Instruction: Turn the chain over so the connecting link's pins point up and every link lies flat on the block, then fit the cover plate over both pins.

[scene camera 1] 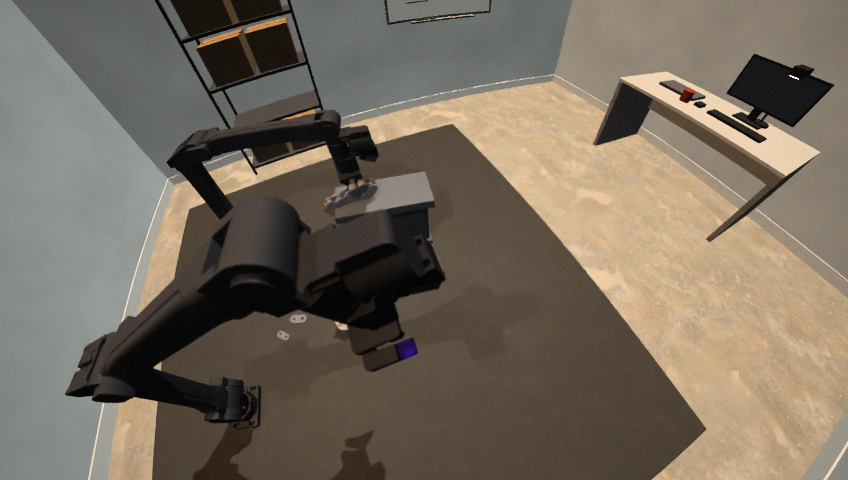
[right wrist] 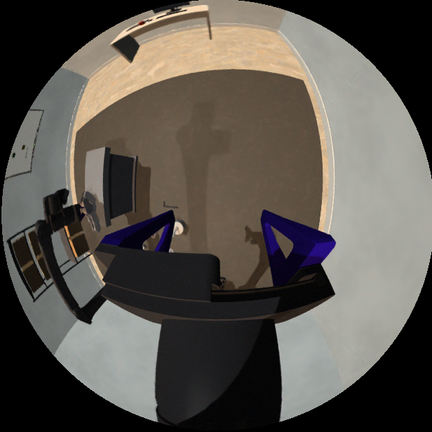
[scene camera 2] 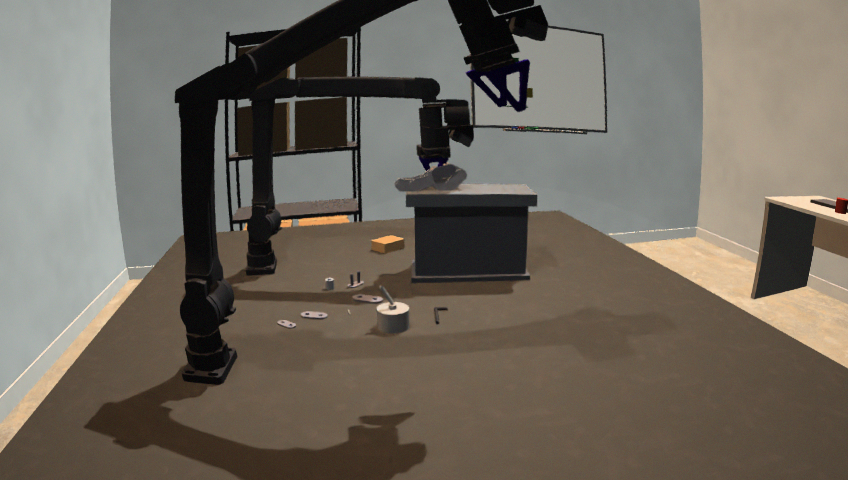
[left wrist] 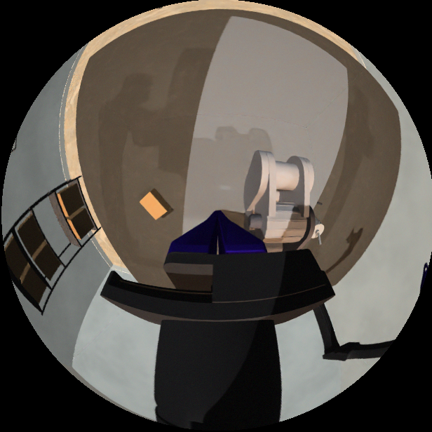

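Pixels of known places: left gripper, between the fingertips: (scene camera 2: 435, 183); right gripper, between the fingertips: (scene camera 1: 402, 320) (scene camera 2: 511, 108); left arm's base, origin of its link: (scene camera 2: 261, 268); right arm's base, origin of its link: (scene camera 1: 248, 407) (scene camera 2: 210, 367).
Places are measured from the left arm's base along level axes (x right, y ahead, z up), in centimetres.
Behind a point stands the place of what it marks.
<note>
The grey chain (scene camera 1: 351, 193) @[y 47.0, x 15.7, z 26.7 cm] (scene camera 2: 429, 179) @[y 45.9, x 15.1, z 24.8 cm] (left wrist: 287, 175) lies bunched at one end of the grey block (scene camera 1: 407, 190) @[y 64.6, x 17.1, z 22.0 cm] (scene camera 2: 470, 240) @[y 54.9, x 20.6, z 10.2 cm] (right wrist: 122, 185), partly overhanging its edge. Its near links stand up and tilt in the left wrist view, not flat. My left gripper (left wrist: 217, 215) is shut and empty, low beside the chain; its tips are hidden behind the chain in scene camera 2. I cannot tell whether they touch it. My right gripper (scene camera 2: 512, 107) @[y 48.2, x 66.8, z 44.0 cm] (right wrist: 217, 214) is wide open and empty, high over the mat. Small two-hole plates (scene camera 2: 313, 315) @[y 15.6, x 37.4, z 0.6 cm] lie on the mat; which is the cover plate is unclear.
On the mat are a two-pin piece (scene camera 2: 355, 284) @[y 26.4, x 18.6, z 0.3 cm], a small roller (scene camera 2: 329, 284) @[y 19.8, x 20.7, z 1.5 cm], a round cylinder with a rod (scene camera 2: 392, 321) @[y 31.5, x 47.7, z 2.7 cm], a black hex key (scene camera 2: 437, 315) @[y 41.8, x 42.0, z 0.6 cm] and an orange brick (scene camera 2: 387, 244) @[y 37.9, x -7.2, z 2.6 cm] (left wrist: 154, 205). A shelf rack and a desk stand beyond the mat.
</note>
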